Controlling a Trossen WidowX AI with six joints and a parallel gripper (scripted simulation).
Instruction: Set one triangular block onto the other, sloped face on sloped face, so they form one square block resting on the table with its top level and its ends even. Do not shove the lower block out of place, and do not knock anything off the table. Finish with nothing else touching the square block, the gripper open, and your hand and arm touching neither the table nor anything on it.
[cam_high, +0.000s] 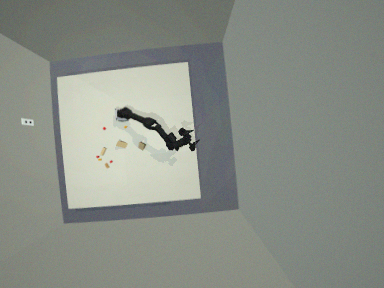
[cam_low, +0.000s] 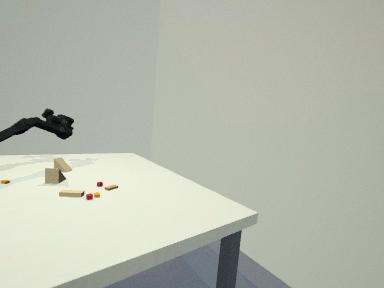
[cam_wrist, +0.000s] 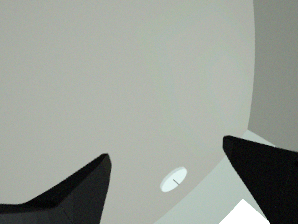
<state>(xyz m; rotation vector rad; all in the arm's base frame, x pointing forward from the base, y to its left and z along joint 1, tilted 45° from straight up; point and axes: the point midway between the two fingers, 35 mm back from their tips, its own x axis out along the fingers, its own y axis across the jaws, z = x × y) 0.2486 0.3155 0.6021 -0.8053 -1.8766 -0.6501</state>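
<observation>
Right now my gripper tip is 50 cm to the left of the tan triangular block, 29 cm above it and 6 cm short of it. The rest, counted from my gripper tip: flat tan plank (88 cm to the right, 29 cm below, 12 cm ahead); small tan bar (85 cm to the right, 30 cm below, 26 cm ahead).
</observation>
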